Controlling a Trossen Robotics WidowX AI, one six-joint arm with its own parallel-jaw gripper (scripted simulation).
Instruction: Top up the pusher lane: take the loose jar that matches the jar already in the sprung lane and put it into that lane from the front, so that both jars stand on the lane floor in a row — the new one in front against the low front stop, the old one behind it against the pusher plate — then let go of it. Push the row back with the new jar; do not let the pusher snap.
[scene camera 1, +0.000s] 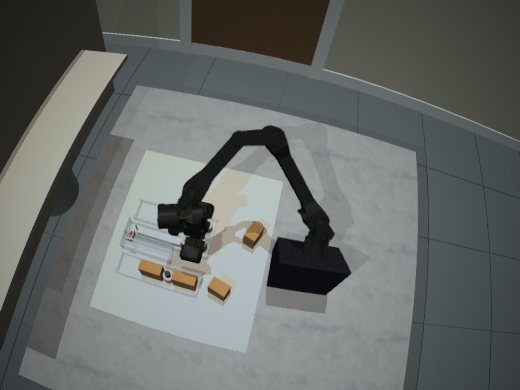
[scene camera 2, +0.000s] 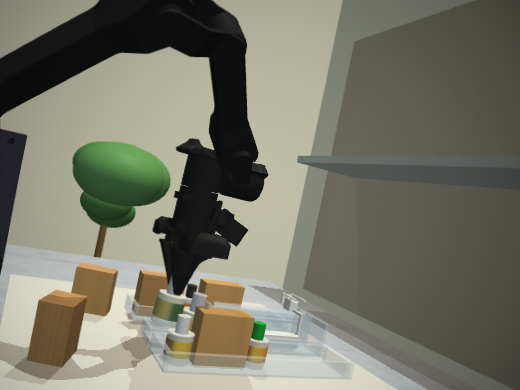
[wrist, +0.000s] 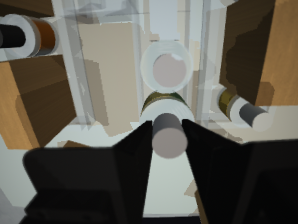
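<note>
The gripper appears at (scene camera 2: 174, 292), with scene camera 1 showing the gripper too (scene camera 1: 198, 242), as does the wrist view (wrist: 166, 125). The scene also contains a jar (wrist: 166, 110), along with a wooden block (scene camera 2: 217, 330).
</note>
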